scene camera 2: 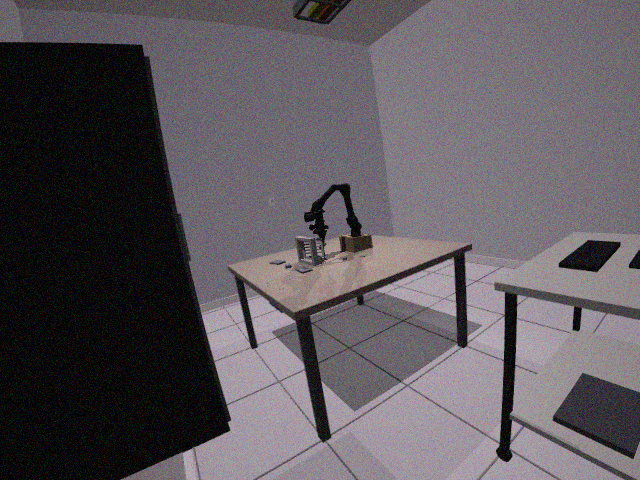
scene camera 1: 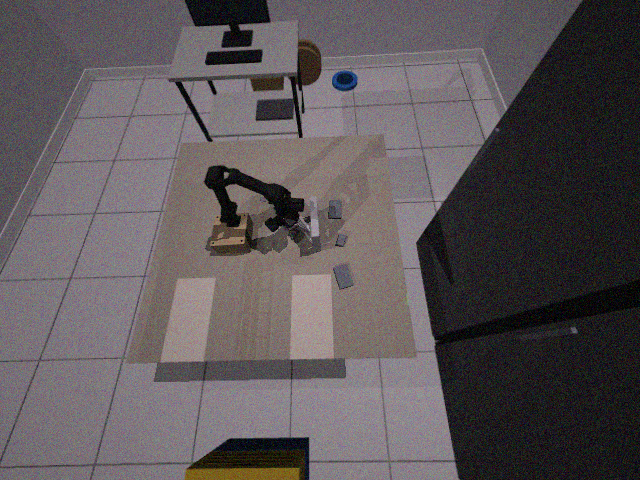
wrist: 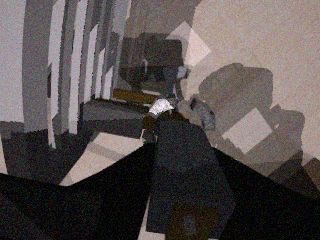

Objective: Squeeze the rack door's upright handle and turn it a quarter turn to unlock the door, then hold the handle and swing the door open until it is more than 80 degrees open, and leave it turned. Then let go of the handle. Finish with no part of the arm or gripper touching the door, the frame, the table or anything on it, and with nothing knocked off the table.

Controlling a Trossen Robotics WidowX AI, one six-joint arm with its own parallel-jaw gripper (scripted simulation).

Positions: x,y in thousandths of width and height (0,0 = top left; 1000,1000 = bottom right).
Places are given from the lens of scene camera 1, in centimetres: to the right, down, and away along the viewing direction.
grey rack (scene camera 1: 491,472): -3, -6, 129
